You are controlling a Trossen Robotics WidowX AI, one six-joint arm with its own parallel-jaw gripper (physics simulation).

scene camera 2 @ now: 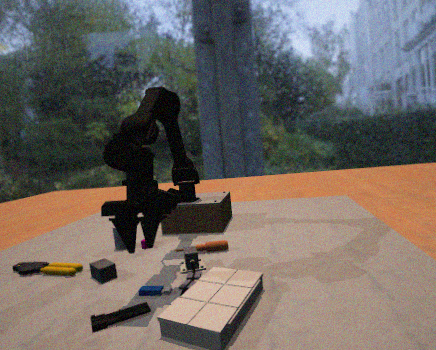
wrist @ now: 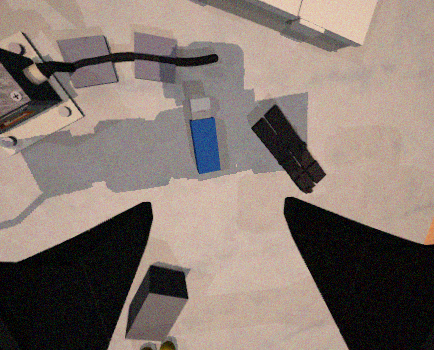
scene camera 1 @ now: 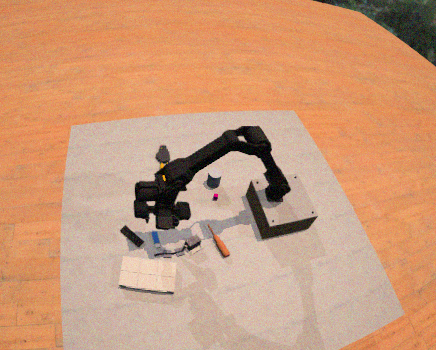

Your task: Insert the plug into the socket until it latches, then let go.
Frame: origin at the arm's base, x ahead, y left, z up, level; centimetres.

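Where they show: gripper, fingertip midpoint: (scene camera 2: pixel 141 250) (wrist: pixel 218 207); arm's base at its link origin: (scene camera 2: pixel 188 200) (scene camera 1: pixel 274 195).
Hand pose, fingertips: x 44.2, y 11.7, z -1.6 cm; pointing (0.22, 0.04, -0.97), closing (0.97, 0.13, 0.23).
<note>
Things, the pixels of their centre, and the offset from my fingertips. "spot": a spot on its surface instead.
- blue plug at the middle of its body: (wrist: pixel 203 134) (scene camera 2: pixel 155 290) (scene camera 1: pixel 156 240) dx +0.7, dy +2.7, dz -8.2 cm
- socket at the middle of its body: (scene camera 2: pixel 191 258) (scene camera 1: pixel 192 243) dx -12.4, dy +4.6, dz -6.6 cm
- black cable at a spot on its surface: (wrist: pixel 190 61) spot: dx -0.9, dy +8.3, dz -8.2 cm
- black bar-shaped object at the middle of its body: (wrist: pixel 292 153) (scene camera 2: pixel 121 314) (scene camera 1: pixel 131 236) dx +9.9, dy +1.5, dz -8.1 cm
- tiled block at the middle of its body: (scene camera 2: pixel 217 301) (scene camera 1: pixel 148 275) dx +3.4, dy +17.5, dz -7.1 cm
- dark box at the middle of its body: (wrist: pixel 156 303) (scene camera 2: pixel 103 270) dx -3.1, dy -14.9, dz -7.1 cm
- screwdriver at the middle of its body: (scene camera 2: pixel 201 247) (scene camera 1: pixel 217 239) dx -22.0, dy +2.6, dz -7.5 cm
- pliers at a spot on its surface: (scene camera 2: pixel 62 269) spot: dx -0.9, dy -26.7, dz -7.1 cm
- magenta cube at the middle of its body: (scene camera 1: pixel 215 197) dx -23.0, dy -17.0, dz -7.6 cm
- grey cylinder at the middle of its body: (scene camera 2: pixel 122 236) (scene camera 1: pixel 214 178) dx -22.7, dy -25.1, dz -5.3 cm
The blue plug (scene camera 1: pixel 156 237) (scene camera 2: pixel 151 290) (wrist: pixel 206 145) lies flat on the mat, its pale metal tip (wrist: pixel 200 104) pointing to the top of the wrist view. The socket (scene camera 1: pixel 192 243) (scene camera 2: pixel 191 261) (wrist: pixel 11 90) is a dark block on a pale screwed plate, partly cut off at the left edge of the wrist view. A black cable (wrist: pixel 190 61) runs from it past the plug's tip, over two grey pads. My gripper (scene camera 2: pixel 140 248) (wrist: pixel 218 207) is open and empty, above the mat; in the wrist view its fingertips are below the plug, one to each side.
A black bar-shaped object (scene camera 1: pixel 132 236) (scene camera 2: pixel 120 316) (wrist: pixel 287 147) lies beside the plug. A tiled block (scene camera 1: pixel 148 275) (scene camera 2: pixel 210 300) (wrist: pixel 340 20) stands near. A dark box (scene camera 2: pixel 103 270) (wrist: pixel 157 305), a screwdriver (scene camera 1: pixel 220 244) (scene camera 2: pixel 212 246), pliers (scene camera 2: pixel 62 269), a magenta cube (scene camera 1: pixel 216 196) and a grey cylinder (scene camera 1: pixel 214 180) are around.
</note>
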